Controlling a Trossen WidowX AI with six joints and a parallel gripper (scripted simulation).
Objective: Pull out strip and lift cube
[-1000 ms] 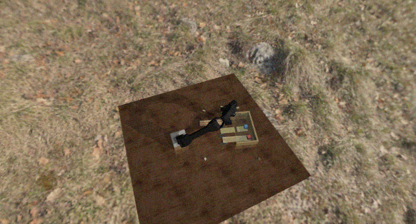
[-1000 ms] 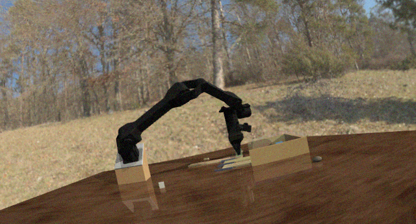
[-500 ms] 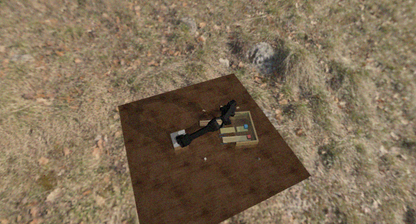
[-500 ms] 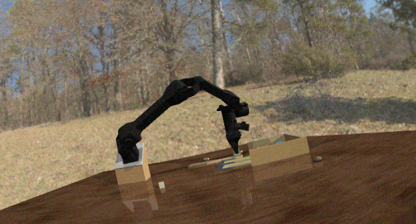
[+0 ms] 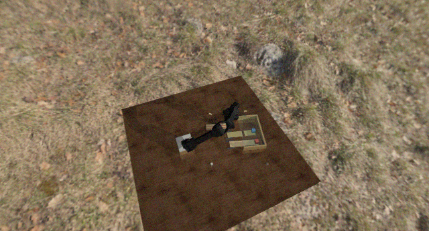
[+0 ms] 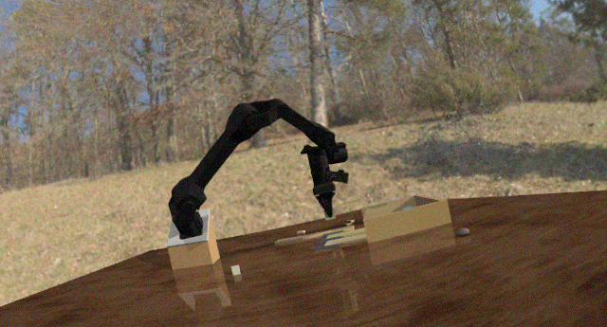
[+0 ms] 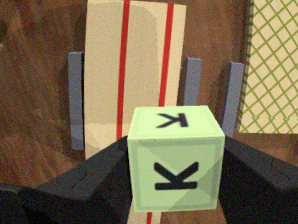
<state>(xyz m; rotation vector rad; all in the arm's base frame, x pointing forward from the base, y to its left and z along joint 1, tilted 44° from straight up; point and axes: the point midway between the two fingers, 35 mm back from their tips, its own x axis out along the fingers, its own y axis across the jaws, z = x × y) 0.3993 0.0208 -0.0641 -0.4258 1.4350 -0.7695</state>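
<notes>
Now: gripper tip 9 cm to the left of the green-patterned strip, 5 cm above it and 3 cm short of it. From my gripper tip the other things lie so: pebble (43 cm to the right, 13 cm ahead, 5 cm below); green labelled cube (1 cm above); white block (27 cm behind, 26 cm to the right, 5 cm below).
</notes>
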